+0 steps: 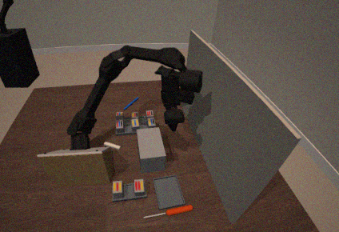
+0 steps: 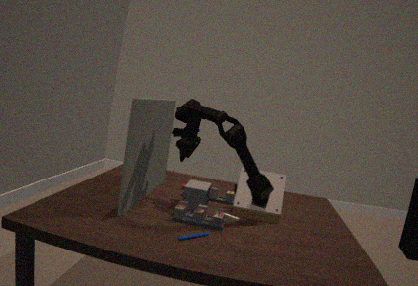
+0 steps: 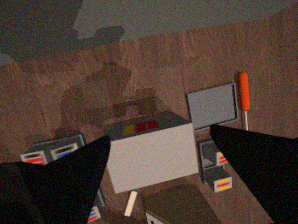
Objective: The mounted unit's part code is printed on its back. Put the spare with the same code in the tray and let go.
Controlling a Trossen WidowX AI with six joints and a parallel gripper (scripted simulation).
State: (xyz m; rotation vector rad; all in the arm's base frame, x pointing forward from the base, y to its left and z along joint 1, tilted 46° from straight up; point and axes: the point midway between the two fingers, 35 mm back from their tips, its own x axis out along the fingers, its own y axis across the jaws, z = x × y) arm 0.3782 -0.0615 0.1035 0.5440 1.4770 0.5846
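Now: gripper tip 13 cm past the grey spare, 17 cm to the left of it and 16 cm above it. Round my gripper tip: mounted unit: 8 cm behind, 1 cm to the left, 15 cm below; grey tray: 2 cm behind, 17 cm to the right, 20 cm below; pale panel: 16 cm ahead, 3 cm to the left, 2 cm above.
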